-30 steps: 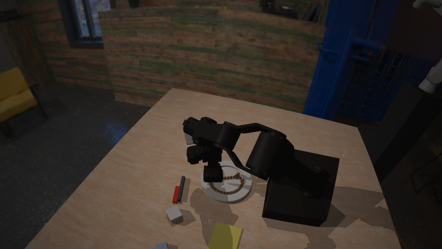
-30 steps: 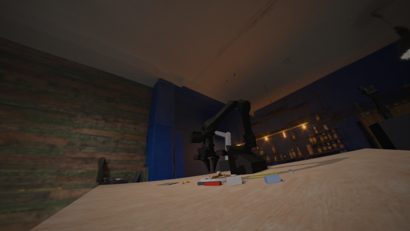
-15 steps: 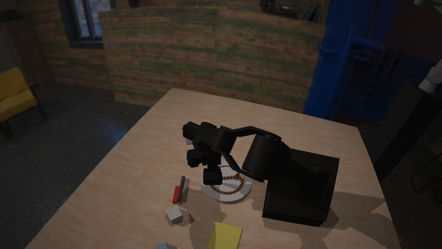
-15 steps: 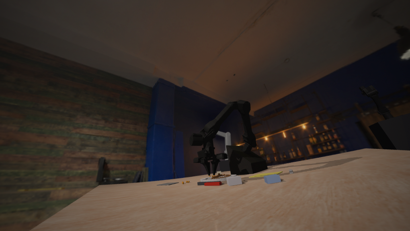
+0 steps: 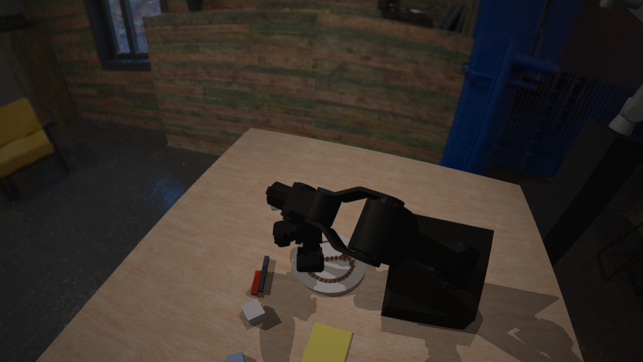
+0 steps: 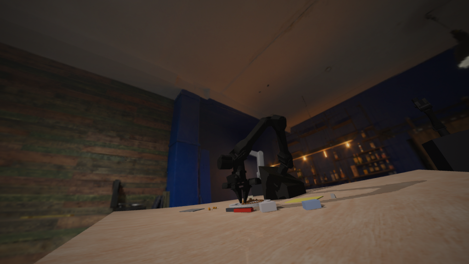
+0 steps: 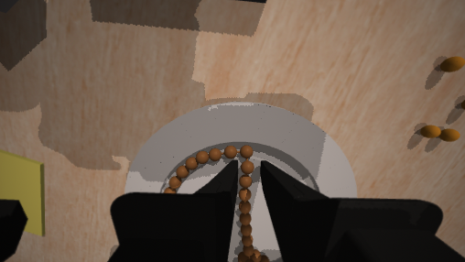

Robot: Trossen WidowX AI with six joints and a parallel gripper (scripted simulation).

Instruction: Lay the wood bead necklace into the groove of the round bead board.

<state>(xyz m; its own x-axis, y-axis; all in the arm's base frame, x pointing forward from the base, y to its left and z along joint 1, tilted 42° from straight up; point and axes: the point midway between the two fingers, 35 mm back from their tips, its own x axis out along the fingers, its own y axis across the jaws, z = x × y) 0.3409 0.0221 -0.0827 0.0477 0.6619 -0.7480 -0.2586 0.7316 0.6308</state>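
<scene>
Now: the round white bead board 5 cm behind my gripper tip, 1 cm to the right of it and 1 cm below it. Round my gripper tip: grey block: 9 cm ahead, 19 cm to the left; then dark bar: 11 cm ahead, 9 cm to the left, 1 cm below; then pale cube: 19 cm behind, 12 cm to the right.
</scene>
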